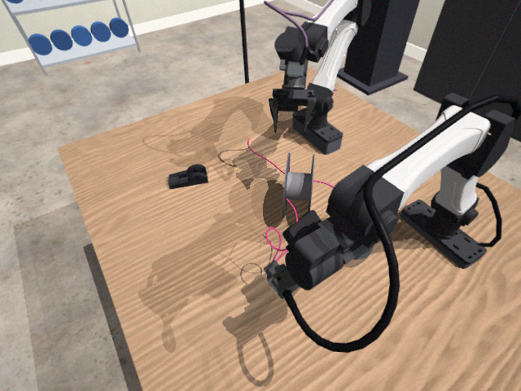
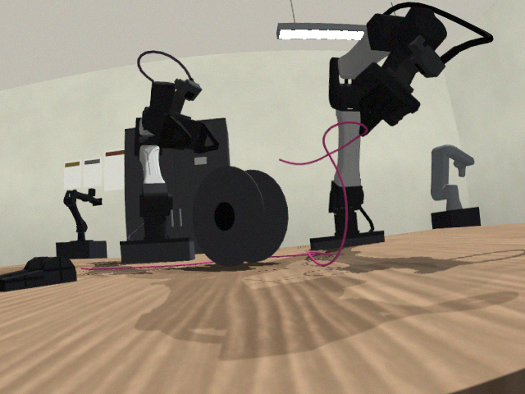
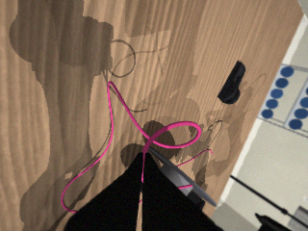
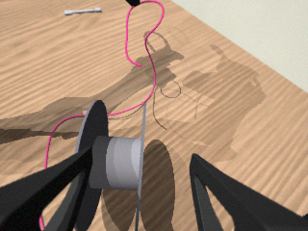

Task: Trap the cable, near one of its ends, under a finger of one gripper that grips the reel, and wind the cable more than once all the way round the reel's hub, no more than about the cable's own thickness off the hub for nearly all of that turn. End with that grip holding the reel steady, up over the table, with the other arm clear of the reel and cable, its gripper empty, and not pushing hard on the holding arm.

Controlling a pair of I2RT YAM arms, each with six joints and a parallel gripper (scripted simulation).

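The dark grey reel is 150 mm below my right hand, 60 mm to the left of it and 10 mm ahead of it. Round my right hand: small grey tool 590 mm to the left, 240 mm below, 200 mm ahead; then small black device 230 mm to the right, 230 mm ahead, 220 mm below.
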